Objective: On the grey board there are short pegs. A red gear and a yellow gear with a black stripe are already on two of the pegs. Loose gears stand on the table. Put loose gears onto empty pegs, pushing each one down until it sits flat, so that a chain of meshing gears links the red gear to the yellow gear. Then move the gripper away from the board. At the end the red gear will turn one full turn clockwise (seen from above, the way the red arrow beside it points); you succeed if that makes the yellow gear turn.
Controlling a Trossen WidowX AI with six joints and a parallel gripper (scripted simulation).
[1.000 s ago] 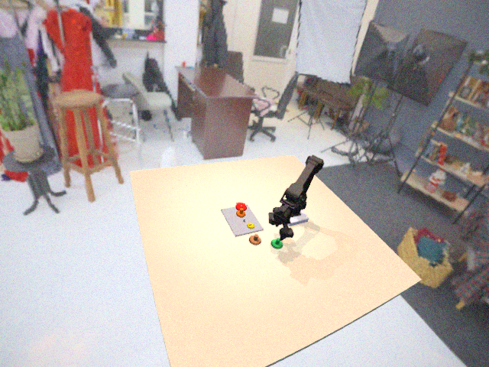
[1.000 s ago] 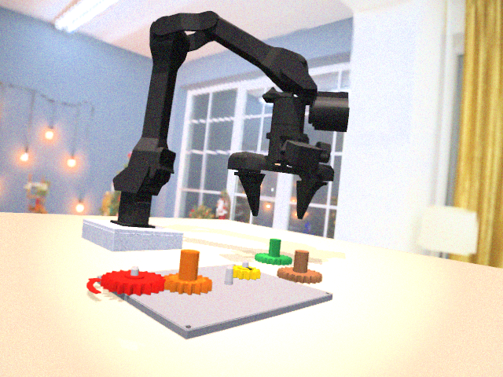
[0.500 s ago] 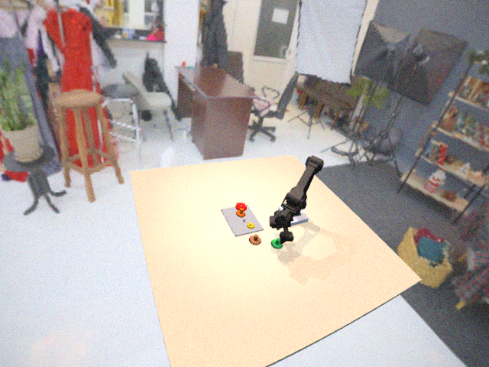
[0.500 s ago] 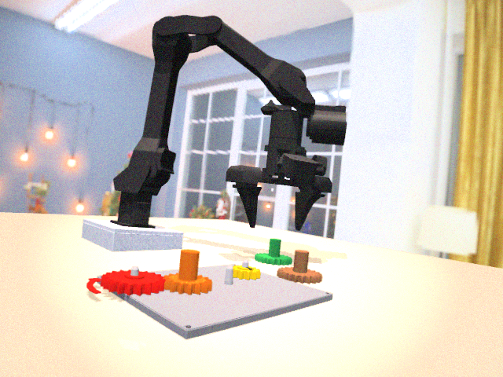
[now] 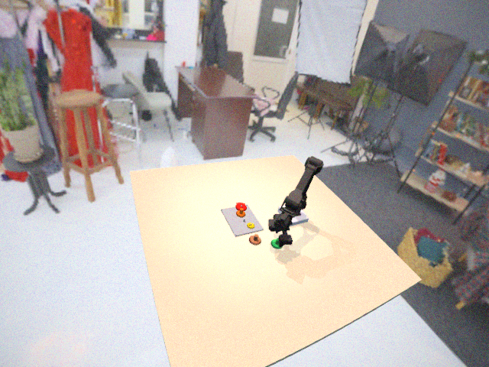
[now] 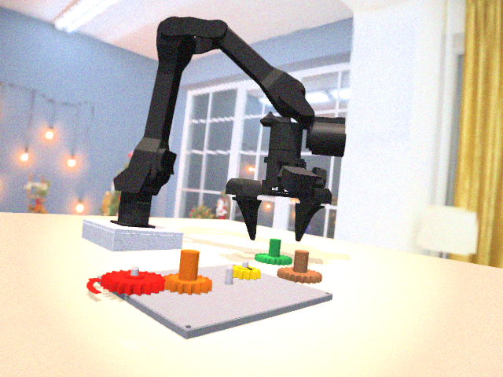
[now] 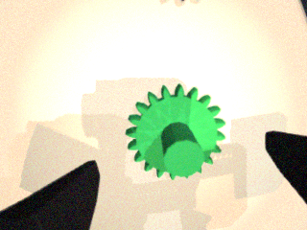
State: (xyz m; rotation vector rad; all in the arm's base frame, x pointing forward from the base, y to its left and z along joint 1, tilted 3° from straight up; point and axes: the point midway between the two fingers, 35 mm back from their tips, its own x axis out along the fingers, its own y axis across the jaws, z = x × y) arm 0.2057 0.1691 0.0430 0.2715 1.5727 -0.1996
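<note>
My gripper tip is 20 mm above the green gear. From my gripper tip the other things lie so: orange gear: 100 mm ahead, 250 mm to the right, 10 mm below; then yellow gear: 90 mm ahead, 150 mm to the right, 20 mm below; then brown gear: 100 mm ahead, 50 mm to the right, 20 mm below.
</note>
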